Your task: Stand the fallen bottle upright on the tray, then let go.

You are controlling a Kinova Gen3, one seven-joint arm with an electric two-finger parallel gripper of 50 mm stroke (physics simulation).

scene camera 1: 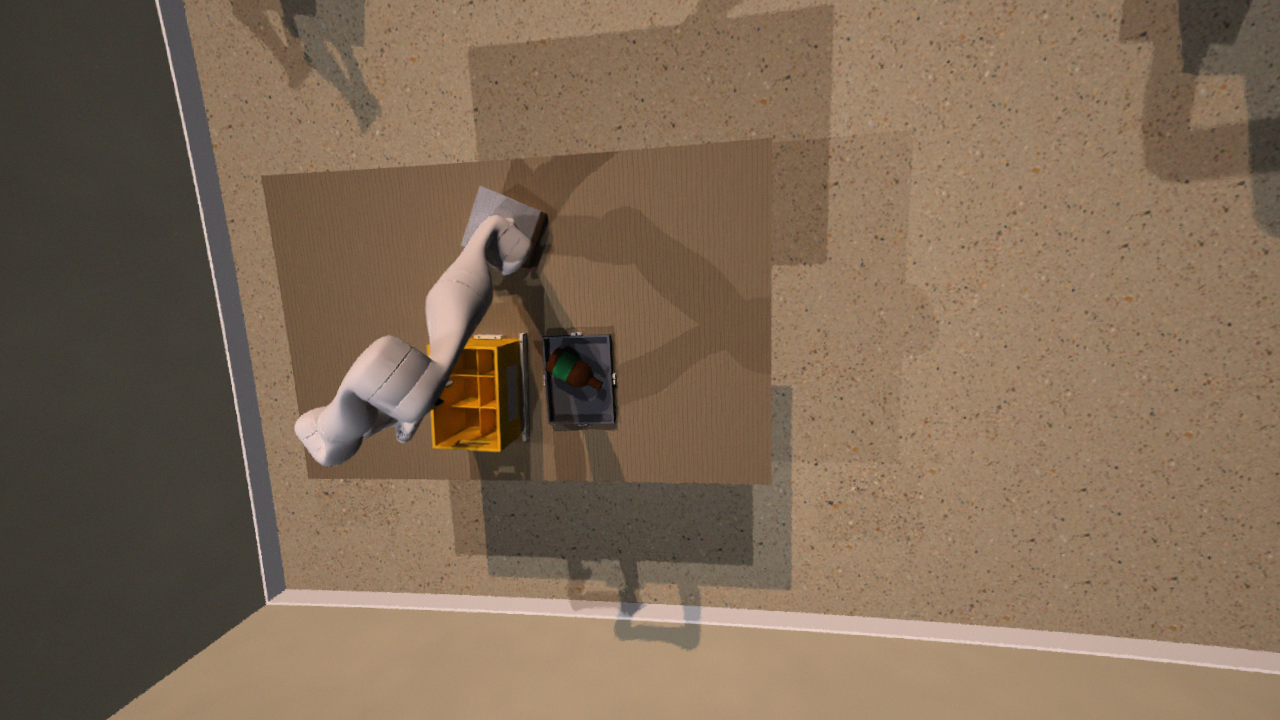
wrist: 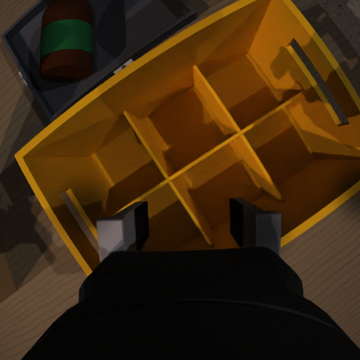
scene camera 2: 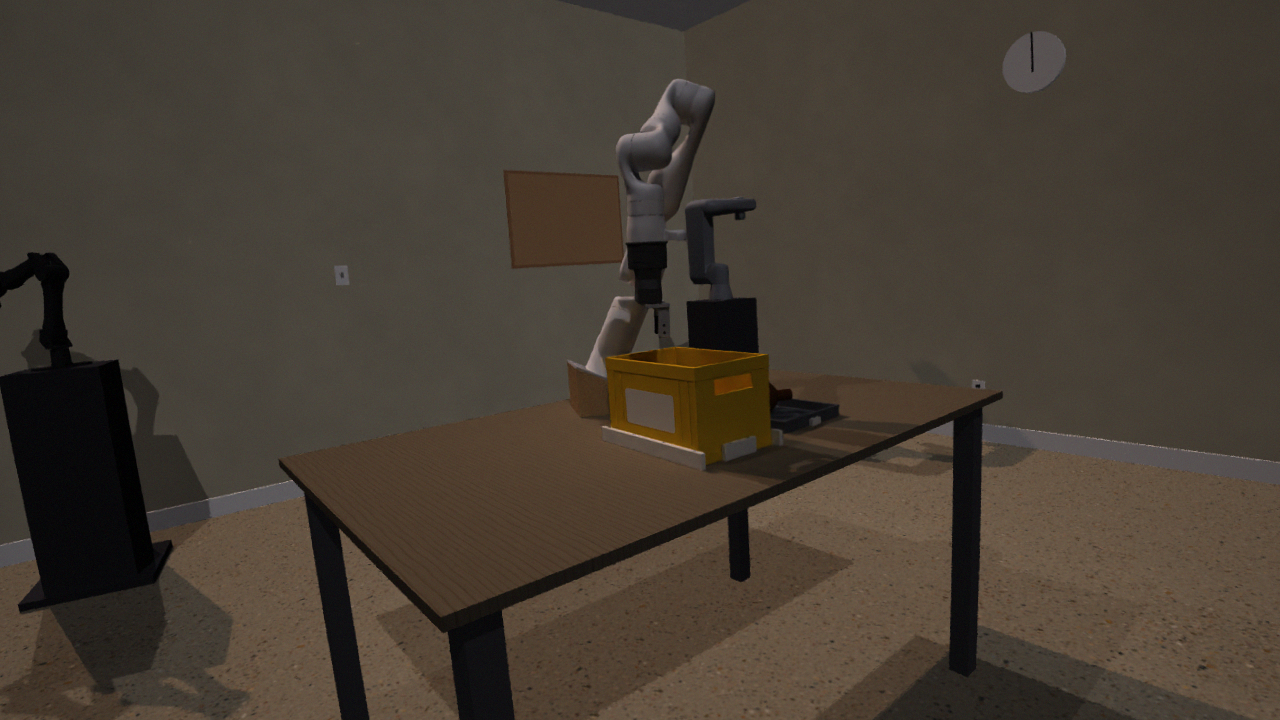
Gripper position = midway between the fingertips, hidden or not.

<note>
I see my gripper (scene camera 2: 662, 335).
My gripper is seen too in the wrist view (wrist: 188, 217).
</note>
